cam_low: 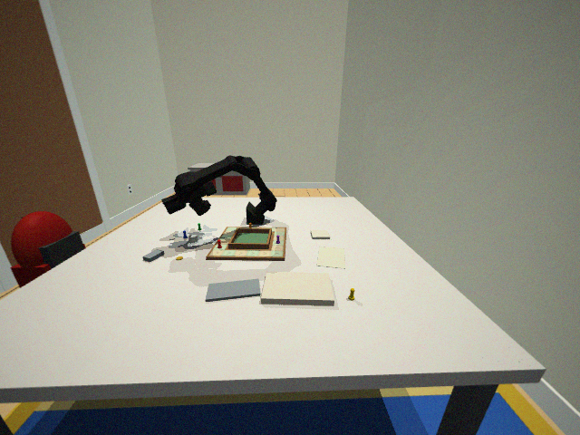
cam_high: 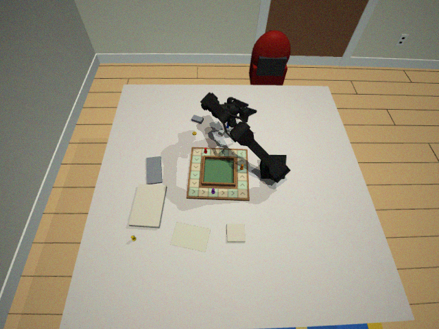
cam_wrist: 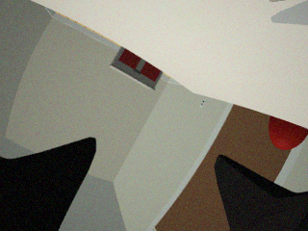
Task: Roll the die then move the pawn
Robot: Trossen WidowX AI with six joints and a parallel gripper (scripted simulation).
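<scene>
My gripper tip is now 14 cm short of the white die, 4 cm to the right of it and 15 cm above it. The rest, counted from my gripper tip: blue pawn (12 cm ahead, 1 cm to the right, 15 cm below); green pawn (2 cm ahead, 2 cm to the left, 15 cm below); orange pawn (3 cm ahead, 26 cm to the left, 14 cm below).
</scene>
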